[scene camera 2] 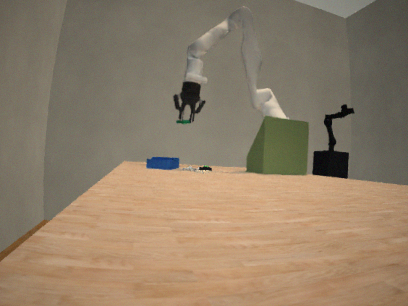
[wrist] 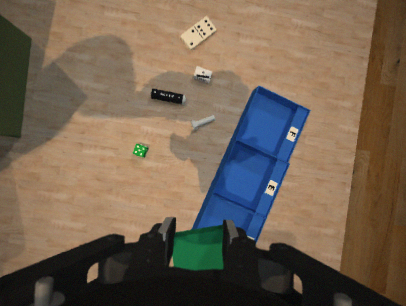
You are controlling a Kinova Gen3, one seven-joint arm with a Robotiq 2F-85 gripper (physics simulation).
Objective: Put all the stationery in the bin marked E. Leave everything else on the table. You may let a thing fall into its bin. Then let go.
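Frame: origin at the arm's base, x ahead, y left, z up, level; centimetres.
Seen in the pictures: gripper, fingertip midpoint: (scene camera 2: 185, 122) (wrist: 198, 232); arm's base, link origin: (scene camera 2: 285, 137).
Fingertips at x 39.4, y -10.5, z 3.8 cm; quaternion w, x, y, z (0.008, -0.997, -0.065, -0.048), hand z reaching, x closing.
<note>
Offsets run from my fingertips to a thing's top centre.
My gripper (scene camera 2: 187, 119) (wrist: 198, 232) is shut on a flat green block @[dz +0.8, dx +0.6, dy -2.3 cm] (scene camera 2: 183, 122) (wrist: 198, 251) and holds it high above the table. The blue tray @[dz -14.5, dx +7.7, dy +3.7 cm] (scene camera 2: 163, 163) (wrist: 287, 149) has three compartments in a row and lies ahead and to the right of the fingers in the wrist view. Two labels (wrist: 292, 133) (wrist: 271, 187) show on its right side, but their letters are too blurred to tell. The nearest compartment is partly hidden behind the gripper. A small white and grey piece @[dz -17.3, dx -1.4, dy +17.7 cm] (wrist: 202, 75) with a dark slot, like a sharpener, lies on the table.
A black battery @[dz -17.0, dx -5.7, dy +13.4 cm] (wrist: 167, 96), a grey bolt @[dz -17.1, dx -0.1, dy +10.8 cm] (wrist: 203, 121), a green die @[dz -16.9, dx -8.3, dy +4.8 cm] (wrist: 140, 150) and a cream domino @[dz -17.8, dx -3.1, dy +23.7 cm] (wrist: 198, 33) lie left of the tray. A large green block-shaped stand (scene camera 2: 285, 146) (wrist: 12, 82) is near the arm's base. The table's edge runs beyond the tray.
</note>
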